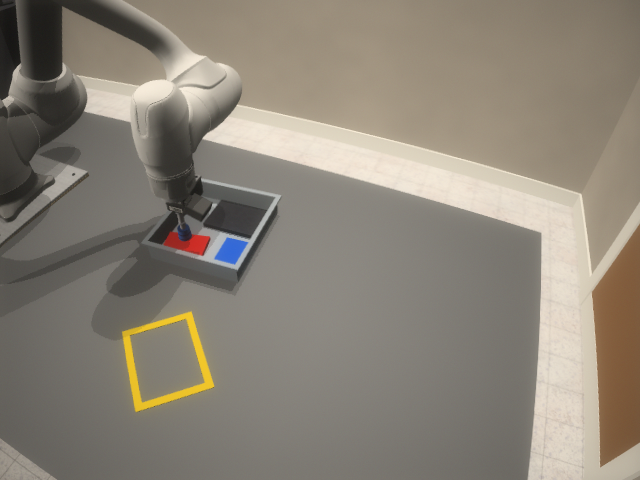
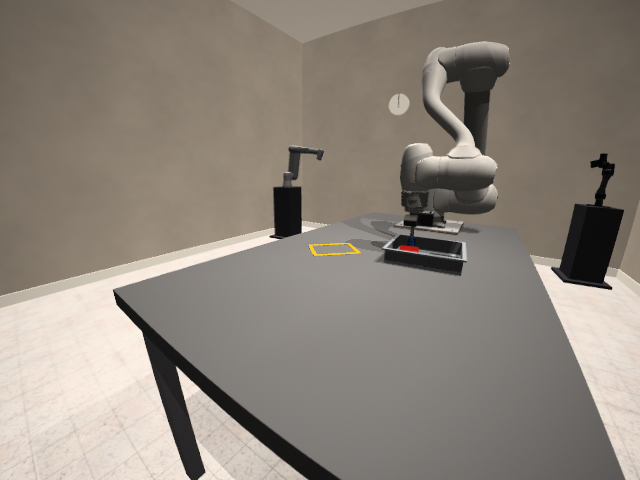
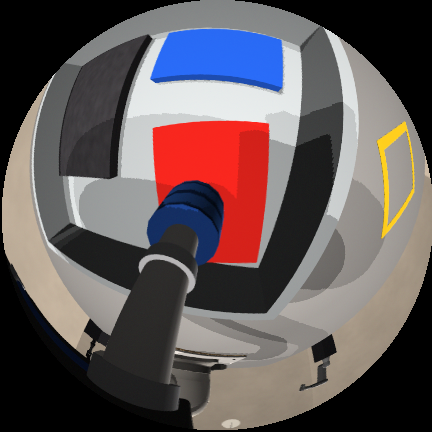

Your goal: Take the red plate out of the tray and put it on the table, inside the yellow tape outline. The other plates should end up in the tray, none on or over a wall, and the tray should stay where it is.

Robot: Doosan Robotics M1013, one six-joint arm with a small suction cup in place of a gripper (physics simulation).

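Where they show: hand, tool point: (image 1: 185, 236) (image 2: 411, 244) (image 3: 193, 209); arm's base, link origin: (image 1: 11, 194) (image 3: 188, 359).
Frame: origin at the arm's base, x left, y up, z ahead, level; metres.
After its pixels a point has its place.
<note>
The red plate (image 1: 199, 244) {x 0.001, y -0.001, z 0.594 m} (image 2: 409, 249) {x -0.008, y -0.001, z 0.562 m} (image 3: 210, 150) {x -0.006, y -0.001, z 0.592 m} lies flat in the tray (image 1: 191, 264) {x -0.061, y 0.003, z 0.608 m} (image 2: 423, 259) {x 0.059, y 0.018, z 0.714 m} (image 3: 350, 125), near a corner. The blue plate (image 1: 231, 251) {x 0.005, y -0.002, z 0.669 m} (image 3: 220, 57) {x -0.001, y -0.001, z 0.659 m} and a larger black plate (image 1: 237, 218) {x 0.107, y 0.000, z 0.638 m} (image 3: 95, 115) {x 0.088, y 0.000, z 0.620 m} lie flat in the tray, apart from the red one. My suction cup (image 1: 184, 235) (image 2: 411, 241) (image 3: 187, 220) is inside the tray, at or just above the top of the red plate; contact is hard to tell. The red plate is not lifted. The yellow tape outline (image 1: 199, 349) {x -0.230, y -0.012, z 0.711 m} (image 2: 336, 253) {x -0.231, y -0.011, z 0.710 m} (image 3: 392, 136) {x -0.208, y -0.012, z 0.689 m} is on the table outside the tray.
The tray's walls stand close around the plates and the cup. The robot's base plate (image 1: 62, 180) {x 0.096, y 0.000, z 0.106 m} is on the table behind the tray. Two black pedestals (image 2: 286, 211) (image 2: 591, 245) with small arms stand off the table. My arm casts shadows over the table beside the tray.
</note>
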